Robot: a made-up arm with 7 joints. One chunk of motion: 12 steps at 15 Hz.
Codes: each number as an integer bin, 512 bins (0 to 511) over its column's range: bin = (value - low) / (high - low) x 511, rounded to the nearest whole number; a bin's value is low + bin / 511 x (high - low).
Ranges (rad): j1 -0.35..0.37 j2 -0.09..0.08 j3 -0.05..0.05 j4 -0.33..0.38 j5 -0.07..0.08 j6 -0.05..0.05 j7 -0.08..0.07
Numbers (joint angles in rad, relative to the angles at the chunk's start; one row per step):
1: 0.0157 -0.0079 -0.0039 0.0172 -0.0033 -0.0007 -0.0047
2: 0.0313 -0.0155 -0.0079 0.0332 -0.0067 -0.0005 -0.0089
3: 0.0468 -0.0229 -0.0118 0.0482 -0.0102 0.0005 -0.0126
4: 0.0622 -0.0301 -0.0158 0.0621 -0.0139 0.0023 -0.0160
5: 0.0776 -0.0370 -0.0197 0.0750 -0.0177 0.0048 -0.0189
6: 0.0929 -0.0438 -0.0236 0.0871 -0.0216 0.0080 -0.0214
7: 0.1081 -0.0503 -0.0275 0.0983 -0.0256 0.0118 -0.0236
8: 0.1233 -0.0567 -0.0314 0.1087 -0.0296 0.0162 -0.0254
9: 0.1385 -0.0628 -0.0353 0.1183 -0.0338 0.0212 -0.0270
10: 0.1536 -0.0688 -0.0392 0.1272 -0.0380 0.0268 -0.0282
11: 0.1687 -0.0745 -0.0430 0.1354 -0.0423 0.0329 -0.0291
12: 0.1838 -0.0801 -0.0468 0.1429 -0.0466 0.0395 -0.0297
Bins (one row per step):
1: 260 247 236 250 227 252 257
2: 271 224 215 261 216 253 242
3: 282 202 195 272 204 258 230
4: 293 180 175 282 191 267 218
5: 303 159 155 291 178 280 208
6: 314 139 135 300 165 296 200
7: 325 119 115 308 151 316 192
8: 336 100 95 316 138 338 186
9: 347 82 75 323 123 364 181
10: 357 64 55 329 109 392 176
11: 368 47 36 335 94 424 173
12: 379 30 16 340 80 457 171

